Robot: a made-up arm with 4 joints.
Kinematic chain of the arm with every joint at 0, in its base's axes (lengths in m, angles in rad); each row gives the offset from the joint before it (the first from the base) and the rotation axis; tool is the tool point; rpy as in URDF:
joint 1: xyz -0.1 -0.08 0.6 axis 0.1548 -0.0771 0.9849
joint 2: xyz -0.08 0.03 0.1 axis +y
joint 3: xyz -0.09 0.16 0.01 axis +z
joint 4: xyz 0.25 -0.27 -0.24 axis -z
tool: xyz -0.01 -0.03 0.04 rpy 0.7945 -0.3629 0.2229
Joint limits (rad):
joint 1: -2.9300..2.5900
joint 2: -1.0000..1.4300
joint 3: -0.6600..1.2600
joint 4: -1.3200..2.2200
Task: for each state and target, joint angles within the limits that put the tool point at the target. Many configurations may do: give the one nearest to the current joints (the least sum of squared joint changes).
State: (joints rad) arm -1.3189 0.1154 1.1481 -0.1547
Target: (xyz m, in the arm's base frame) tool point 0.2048 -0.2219 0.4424
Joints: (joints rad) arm -1.3913 0.0548 1.1755 -0.1658
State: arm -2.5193 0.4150 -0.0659 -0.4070
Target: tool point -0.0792 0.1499 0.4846
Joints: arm -2.4039 1.1608 -0.0653 -0.5052
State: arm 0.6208 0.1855 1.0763 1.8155
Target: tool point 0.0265 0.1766 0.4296
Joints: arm -0.2076 0.3567 1.1287 1.7736
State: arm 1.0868 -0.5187 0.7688 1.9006
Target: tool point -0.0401 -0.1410 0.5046
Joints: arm 0.5064 0.0098 -0.1297 1.8767
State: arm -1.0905 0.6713 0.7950 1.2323
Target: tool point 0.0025 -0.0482 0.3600
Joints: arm -1.2982 0.7159 0.7936 1.1445
